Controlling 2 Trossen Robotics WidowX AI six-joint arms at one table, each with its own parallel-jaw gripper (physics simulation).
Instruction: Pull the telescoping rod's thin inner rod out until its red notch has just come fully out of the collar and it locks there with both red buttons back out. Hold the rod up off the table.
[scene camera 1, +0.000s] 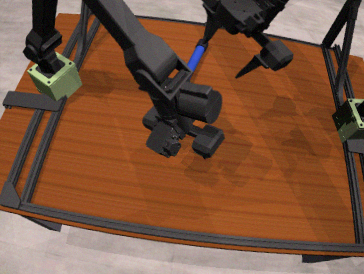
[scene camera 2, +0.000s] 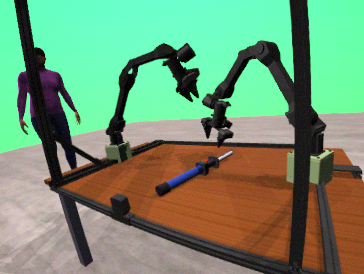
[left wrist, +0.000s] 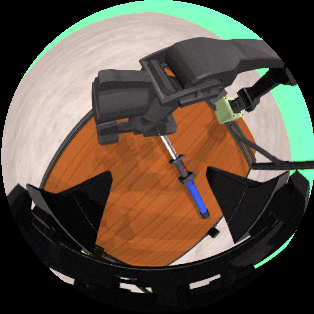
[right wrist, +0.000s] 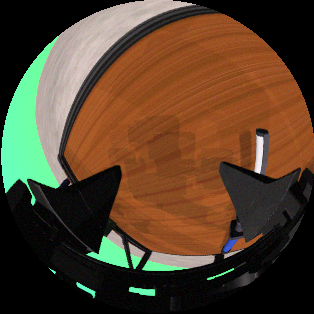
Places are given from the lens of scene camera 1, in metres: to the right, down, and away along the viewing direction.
my left gripper (scene camera 1: 220, 60): 0.07, -0.14, 0.50
my right gripper (scene camera 1: 190, 149): 0.02, 0.03, 0.65
